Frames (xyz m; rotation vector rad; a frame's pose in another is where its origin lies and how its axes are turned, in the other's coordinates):
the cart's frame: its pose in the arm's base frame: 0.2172 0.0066 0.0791 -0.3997 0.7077 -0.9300
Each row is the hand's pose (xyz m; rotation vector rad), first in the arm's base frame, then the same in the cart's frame.
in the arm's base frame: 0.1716 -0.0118 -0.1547 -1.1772 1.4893 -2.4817
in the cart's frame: 0.0854 0.1022 -0.1983 -0.5836 0.8649 -1.5870
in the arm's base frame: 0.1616 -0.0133 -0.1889 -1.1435 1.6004 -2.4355
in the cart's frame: 0.0956 0.1159 -0.2297 -0.6109 0.9378 -1.5352
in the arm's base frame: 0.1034 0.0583 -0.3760 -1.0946 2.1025 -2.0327
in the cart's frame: 0.0832 0.2324 -0.4023 -0.8450 1.2033 -1.2074
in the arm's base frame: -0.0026 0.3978 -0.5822 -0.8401 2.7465 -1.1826
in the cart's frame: -0.1649 0.4794 -0.6177 -1.1398 1.5993 -0.5424
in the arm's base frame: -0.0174 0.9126 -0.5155 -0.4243 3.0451 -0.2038
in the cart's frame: -0.6260 0.7140 -0.5725 -1.2994 1.8855 0.2488
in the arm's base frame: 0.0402 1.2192 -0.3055 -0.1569 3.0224 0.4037
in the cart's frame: -0.9384 0.7914 -0.3779 -1.3393 1.9605 0.7774
